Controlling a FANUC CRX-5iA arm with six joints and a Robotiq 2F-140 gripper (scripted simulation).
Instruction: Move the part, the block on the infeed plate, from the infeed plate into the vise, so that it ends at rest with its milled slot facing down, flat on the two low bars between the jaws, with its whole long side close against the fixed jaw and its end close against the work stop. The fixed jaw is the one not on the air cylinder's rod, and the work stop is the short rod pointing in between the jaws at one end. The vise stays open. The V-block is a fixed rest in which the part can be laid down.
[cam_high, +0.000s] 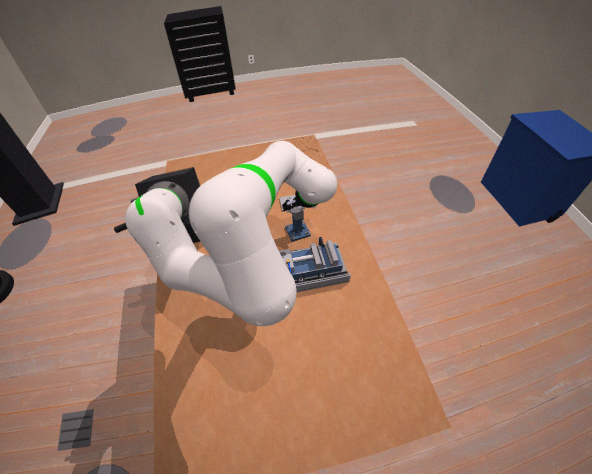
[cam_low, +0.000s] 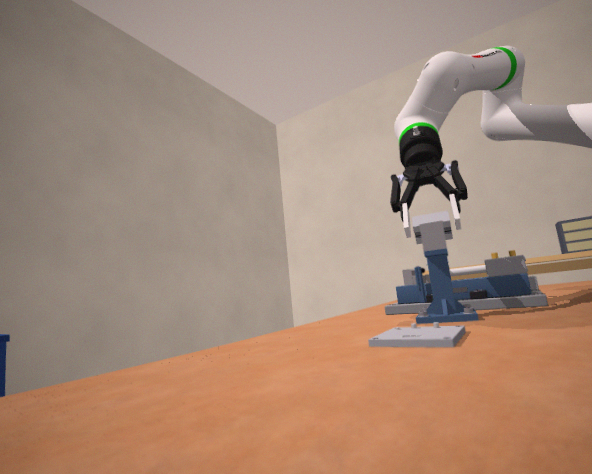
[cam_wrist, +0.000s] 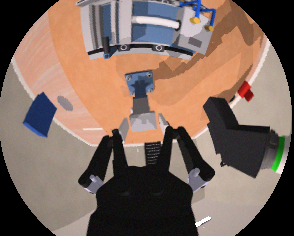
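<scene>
My hand is 2 cm to the right of the part and 2 cm above it. From my hand the other things lie so: air cylinder: 18 cm to the right, 12 cm behind, 10 cm below; vise base: 19 cm to the right, 14 cm below, 3 cm behind.
</scene>
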